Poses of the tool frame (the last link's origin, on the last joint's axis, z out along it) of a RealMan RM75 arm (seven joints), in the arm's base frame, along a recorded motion.
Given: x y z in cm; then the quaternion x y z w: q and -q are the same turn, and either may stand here.
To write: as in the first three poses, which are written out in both.
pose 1, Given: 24.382 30.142 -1.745 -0.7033 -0.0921 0.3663 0.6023
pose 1, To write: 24.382 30.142 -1.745 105.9 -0.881 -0.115 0.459
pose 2, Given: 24.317 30.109 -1.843 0.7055 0.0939 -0.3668 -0.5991
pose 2, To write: 24.317 30.109 -1.843 106.4 -0.881 -0.117 0.458
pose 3, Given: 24.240 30.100 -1.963 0.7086 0.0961 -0.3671 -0.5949
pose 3, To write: 24.240 30.100 -1.963 107.0 -0.882 -0.120 0.457
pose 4, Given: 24.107 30.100 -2.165 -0.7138 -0.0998 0.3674 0.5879
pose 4, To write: 24.107 30.100 -2.165 108.0 -0.882 -0.123 0.454
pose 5, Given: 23.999 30.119 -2.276 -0.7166 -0.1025 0.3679 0.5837
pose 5, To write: 23.999 30.119 -2.276 108.6 -0.882 -0.126 0.453
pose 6, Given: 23.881 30.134 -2.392 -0.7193 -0.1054 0.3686 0.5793
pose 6, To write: 23.881 30.134 -2.392 109.2 -0.882 -0.129 0.452
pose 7, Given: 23.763 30.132 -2.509 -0.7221 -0.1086 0.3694 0.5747
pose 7, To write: 23.763 30.132 -2.509 109.8 -0.882 -0.133 0.451
